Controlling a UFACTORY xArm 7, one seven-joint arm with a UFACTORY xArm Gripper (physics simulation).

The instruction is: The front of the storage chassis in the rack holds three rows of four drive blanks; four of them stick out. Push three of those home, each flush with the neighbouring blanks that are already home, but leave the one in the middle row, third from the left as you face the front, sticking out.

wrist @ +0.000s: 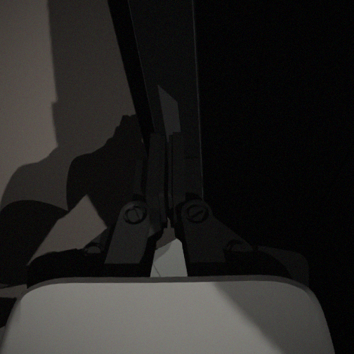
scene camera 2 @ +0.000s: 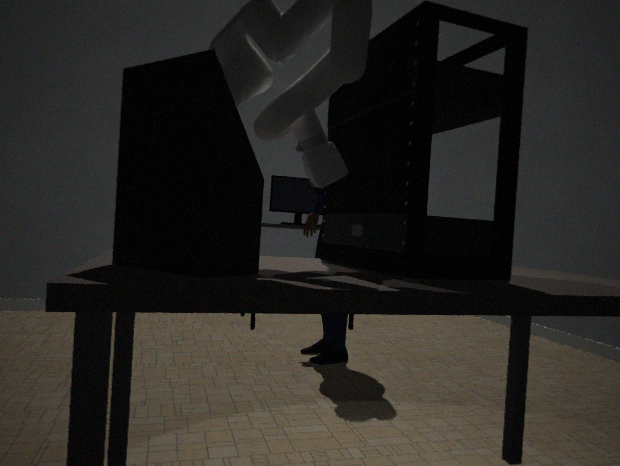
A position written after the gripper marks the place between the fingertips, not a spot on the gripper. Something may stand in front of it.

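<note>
The gripper (wrist: 168,151) is there to be seen, and so is a black rack (scene camera 2: 382,124). You also get the rack (wrist: 257,96) from the wrist.
</note>
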